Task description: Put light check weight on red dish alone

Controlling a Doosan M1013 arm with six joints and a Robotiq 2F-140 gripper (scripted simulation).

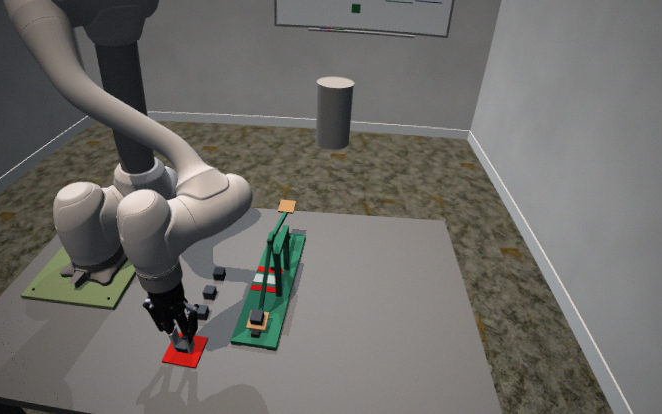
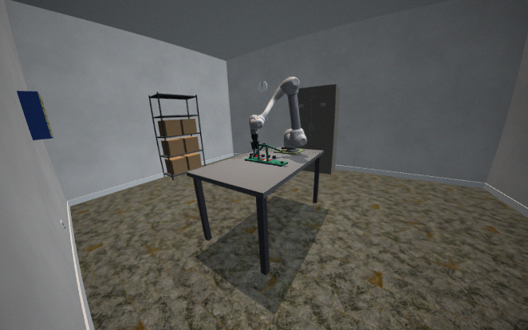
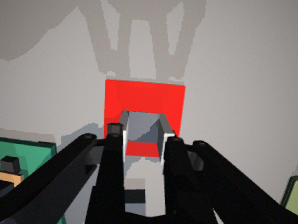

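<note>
The dark weight lies 20 mm below my hand. Round my hand: green rocker balance: 290 mm to the left, 160 mm ahead, 50 mm above; then red dish: 40 mm below.
</note>
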